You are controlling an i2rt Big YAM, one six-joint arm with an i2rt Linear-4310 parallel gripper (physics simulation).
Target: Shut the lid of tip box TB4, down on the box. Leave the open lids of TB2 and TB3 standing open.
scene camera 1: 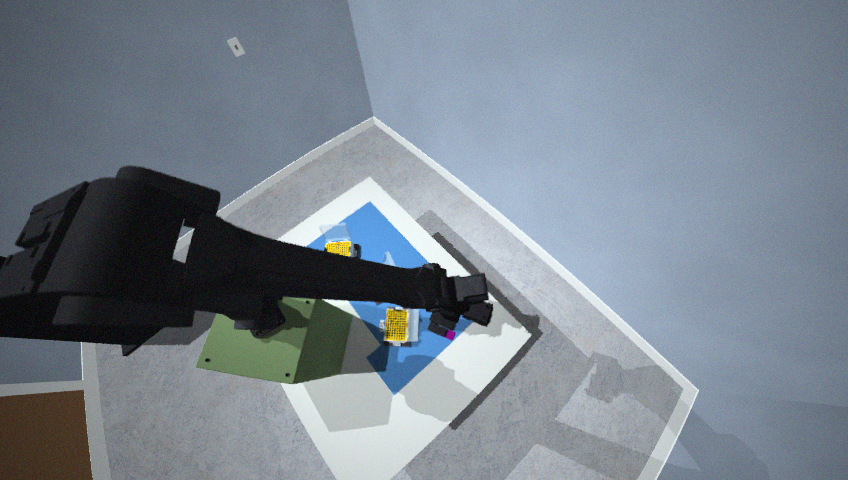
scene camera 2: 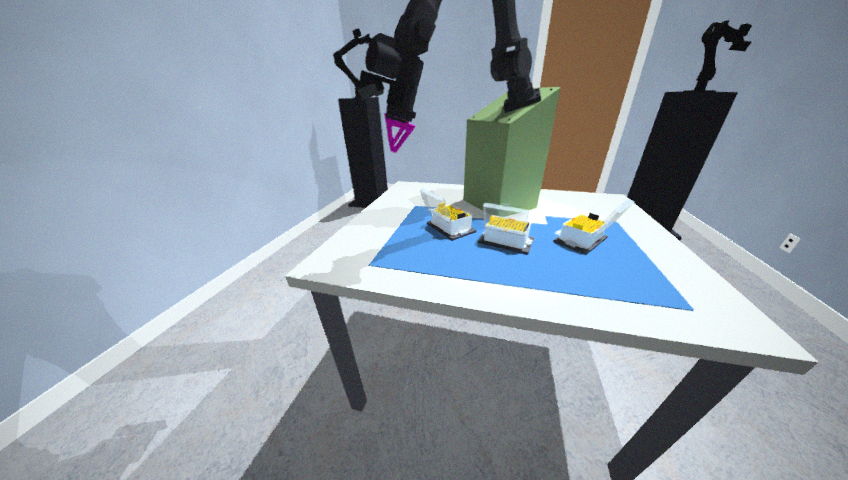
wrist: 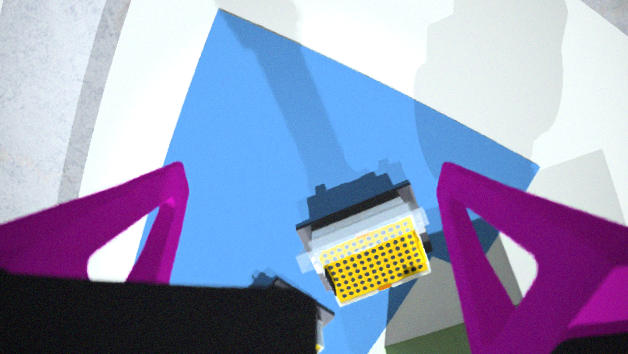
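Pixels of known places: gripper, fingertip midpoint: [scene camera 2: 392, 148] [wrist: 312, 176]; arm's base, origin of the base link: [scene camera 1: 261, 310] [scene camera 2: 522, 102].
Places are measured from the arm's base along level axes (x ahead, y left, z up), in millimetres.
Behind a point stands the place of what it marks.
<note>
Three white tip boxes with yellow racks stand on the mat, their clear lids open; I cannot read their labels. The left box [scene camera 2: 455, 226] [scene camera 1: 396, 325] @(x 250, y -201, z -332 mm) [wrist: 377, 265] @(x 244, y -196, z -332 mm) has its lid [scene camera 2: 432, 196] @(x 328, y -245, z -248 mm) [scene camera 1: 414, 325] @(x 301, y -257, z -238 mm) [wrist: 357, 222] @(x 299, y -244, z -313 mm) raised. The middle box [scene camera 2: 507, 237] @(x 348, y -10, z -352 mm) has its lid [scene camera 2: 505, 211] @(x 389, y -28, z -252 mm) upright; in scene camera 1 the arm hides most of it. The right box [scene camera 2: 581, 237] @(x 303, y 203, z -351 mm) [scene camera 1: 338, 247] has its lid [scene camera 2: 618, 214] @(x 342, y 258, z -253 mm) [scene camera 1: 334, 231] @(x 283, y 284, z -287 mm) leaning outward. My gripper [wrist: 312, 176] @(x 400, y -334, z -94 mm) [scene camera 2: 395, 136] @(x 400, y -334, z -94 mm) [scene camera 1: 449, 334] is open and empty, high above the table, with the left box below and between its magenta fingers in the wrist view.
The blue mat [scene camera 1: 370, 223] @(x 446, y 274, z -389 mm) [scene camera 2: 523, 273] @(x 469, y 35, z -389 mm) [wrist: 235, 125] @(x 461, y -269, z -389 mm) lies on the white table [scene camera 2: 737, 333] @(x 574, y 442, z -392 mm). A green pedestal [scene camera 2: 487, 160] @(x 65, y -99, z -190 mm) [scene camera 1: 255, 350] @(x -63, y -78, z -8 mm) stands at the table's back edge, carrying the arm's base. Two black pedestals [scene camera 2: 363, 148] [scene camera 2: 681, 148] with other arms stand behind the table.
</note>
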